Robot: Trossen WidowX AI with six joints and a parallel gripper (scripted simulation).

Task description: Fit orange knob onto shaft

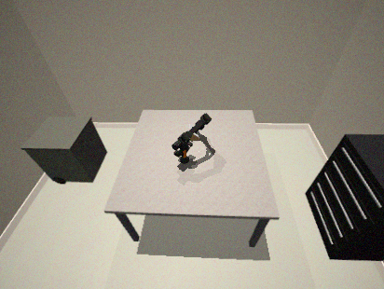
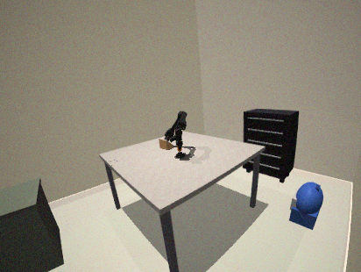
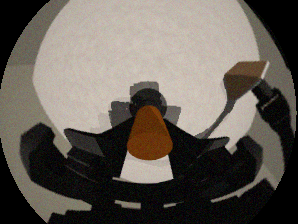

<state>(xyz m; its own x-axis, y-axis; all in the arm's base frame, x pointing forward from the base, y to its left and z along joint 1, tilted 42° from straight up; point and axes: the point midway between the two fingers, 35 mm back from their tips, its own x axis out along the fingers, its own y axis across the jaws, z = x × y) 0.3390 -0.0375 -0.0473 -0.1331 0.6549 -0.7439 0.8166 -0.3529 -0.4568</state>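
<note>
My gripper tip is now 40 mm above the dark round pedestal. From my gripper tip the other things lie so: orange knob: 30 mm above.
</note>
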